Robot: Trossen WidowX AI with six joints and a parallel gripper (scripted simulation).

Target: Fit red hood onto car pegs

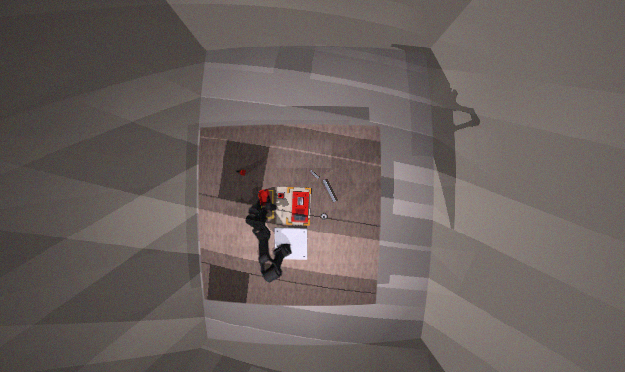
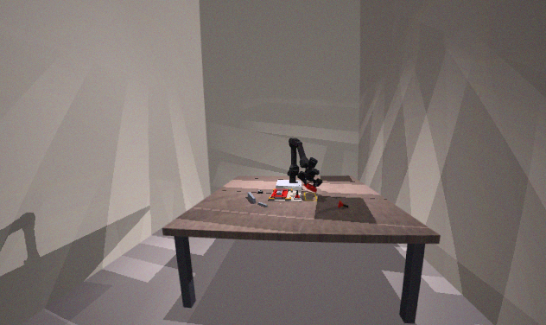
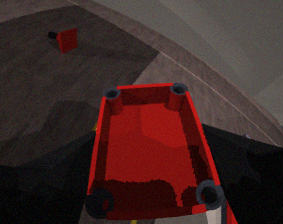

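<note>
The hood is 10 mm behind my gripper tip.
</note>
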